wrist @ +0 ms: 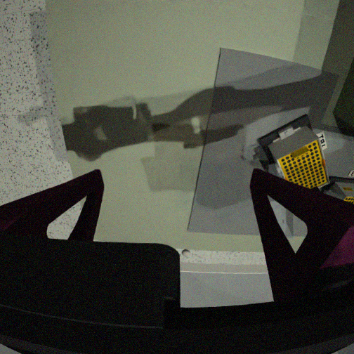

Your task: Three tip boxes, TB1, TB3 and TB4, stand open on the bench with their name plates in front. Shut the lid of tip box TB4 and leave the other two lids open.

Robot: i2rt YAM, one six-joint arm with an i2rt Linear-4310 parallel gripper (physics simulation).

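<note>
My gripper is open, with its two dark fingers wide apart and no object visible between them. A tip box with a yellow, hole-filled rack stands at the right, beyond the right fingertip. Its name plate appears to read TB1. A second tip box is cut off by the right edge of the view, with its yellow rack partly showing; its name plate is cut off too, so I cannot tell which box it is. A third tip box does not show, and TB4 cannot be identified here.
A grey mat lies on the pale green bench top, under the tip box at the right. Dark arm shadows cross both. A speckled surface is at the left. A dark green object stands at the right edge.
</note>
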